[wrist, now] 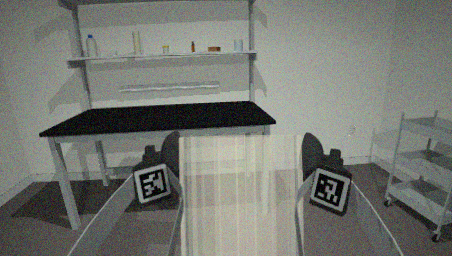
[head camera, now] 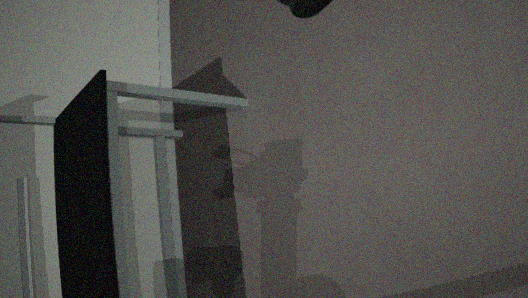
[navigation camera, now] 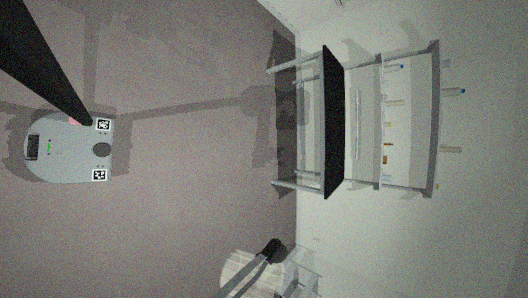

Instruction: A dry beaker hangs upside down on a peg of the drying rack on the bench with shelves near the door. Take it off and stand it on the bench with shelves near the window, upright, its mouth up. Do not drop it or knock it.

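Pixels of known places: gripper, fingertip midpoint: (wrist: 241, 151) (navigation camera: 279, 268); robot's base, link origin: (navigation camera: 102, 148).
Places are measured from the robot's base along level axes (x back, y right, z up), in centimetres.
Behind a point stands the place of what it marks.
Observation:
My gripper (wrist: 241, 151) {x -25.2, y 16.8, z 110.0 cm} is shut on the beaker (wrist: 240, 205) {x -17.3, y 16.8, z 110.6 cm} (navigation camera: 242, 275), a wide, see-through, cream-striped vessel between the two dark fingertips. Which end is its mouth I cannot tell. In the navigation camera view it is at the bottom, beside a dark fingertip. The bench with shelves (wrist: 165, 118) {x -169.7, y -37.9, z 76.3 cm} (navigation camera: 334, 125) {x -171.8, y -39.3, z 76.2 cm} (head camera: 82, 195) {x -180.0, y -10.5, z 76.2 cm} has a black top and grey legs; in the wrist view it stands beyond the gripper, against the wall, and the beaker hides part of its front edge and legs. The gripper is apart from the bench. The drying rack does not show.
A shelf board (wrist: 172, 56) above the bench top carries bottles, cylinders and small jars. A wheeled cart (wrist: 398, 145) {x -174.2, y 133.6, z 53.0 cm} stands right of the bench in the wrist view. My base (navigation camera: 70, 160) {x 11.4, y 5.7, z 16.0 cm} is on the floor at the left of the navigation camera view, with shadows between it and the bench.

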